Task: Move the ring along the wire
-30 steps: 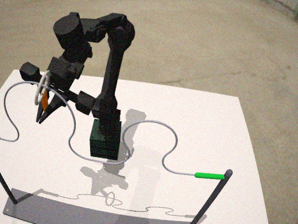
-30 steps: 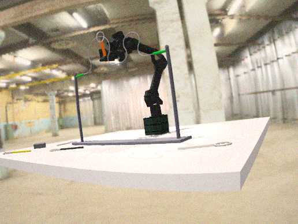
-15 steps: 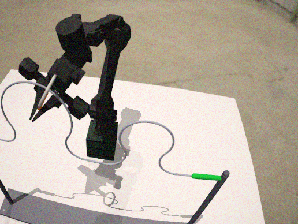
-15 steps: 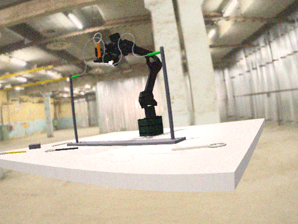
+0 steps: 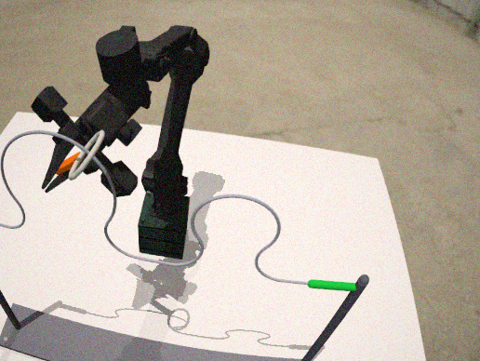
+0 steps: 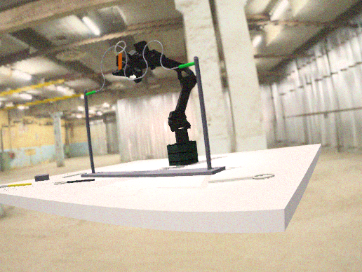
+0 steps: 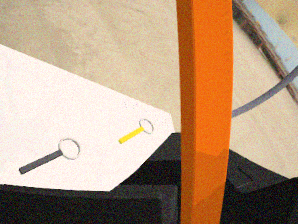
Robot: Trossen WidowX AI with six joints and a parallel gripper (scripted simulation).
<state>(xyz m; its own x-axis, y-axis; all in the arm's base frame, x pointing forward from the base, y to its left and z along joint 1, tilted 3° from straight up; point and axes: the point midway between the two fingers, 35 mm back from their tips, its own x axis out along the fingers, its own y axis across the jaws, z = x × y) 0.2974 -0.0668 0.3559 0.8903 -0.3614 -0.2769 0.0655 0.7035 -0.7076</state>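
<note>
The orange-handled ring is 70 mm above my gripper tip and 60 mm to the left of it. The rest, counted from my gripper tip: grey block: 430 mm below, 380 mm to the right, 220 mm ahead; then pale ring tool: 640 mm to the left, 440 mm below, 160 mm ahead; then yellow-handled ring tool: 440 mm below, 430 mm ahead, 310 mm to the right.
</note>
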